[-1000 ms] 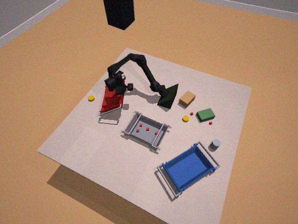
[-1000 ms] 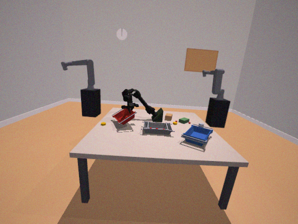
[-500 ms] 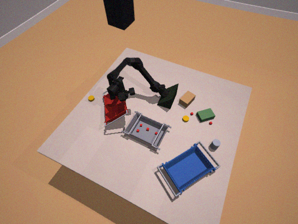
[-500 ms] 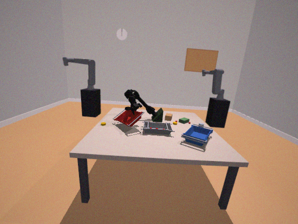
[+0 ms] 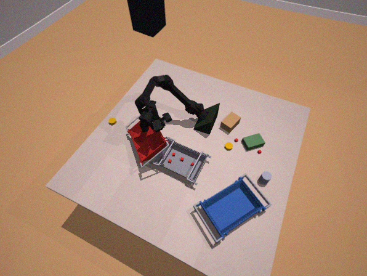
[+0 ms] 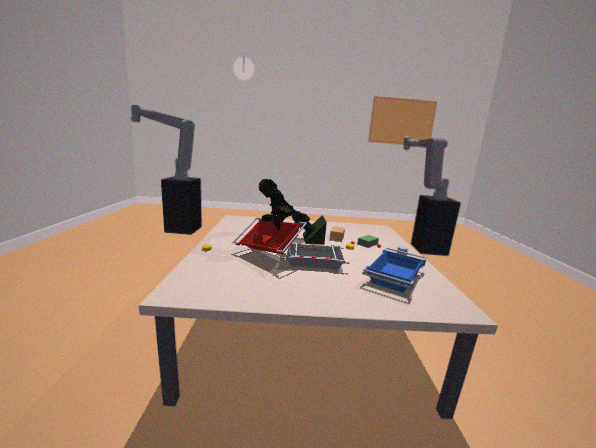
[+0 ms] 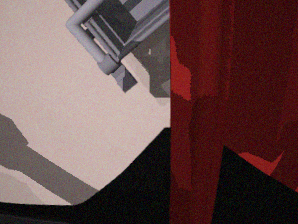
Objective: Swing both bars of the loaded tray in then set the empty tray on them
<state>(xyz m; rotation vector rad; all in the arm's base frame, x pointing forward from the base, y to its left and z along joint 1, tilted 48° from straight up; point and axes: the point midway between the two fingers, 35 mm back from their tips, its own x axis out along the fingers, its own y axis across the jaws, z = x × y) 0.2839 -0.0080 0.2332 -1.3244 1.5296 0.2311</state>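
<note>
The red tray lies 7 cm ahead of my gripper tip and 5 cm to the right of it. Also, from my gripper tip: grey cylinder (68 cm to the left, 10 cm below, 8 cm behind); green block (54 cm to the left, 29 cm behind, 11 cm below); tan box (36 cm behind, 35 cm to the left, 10 cm below).
</note>
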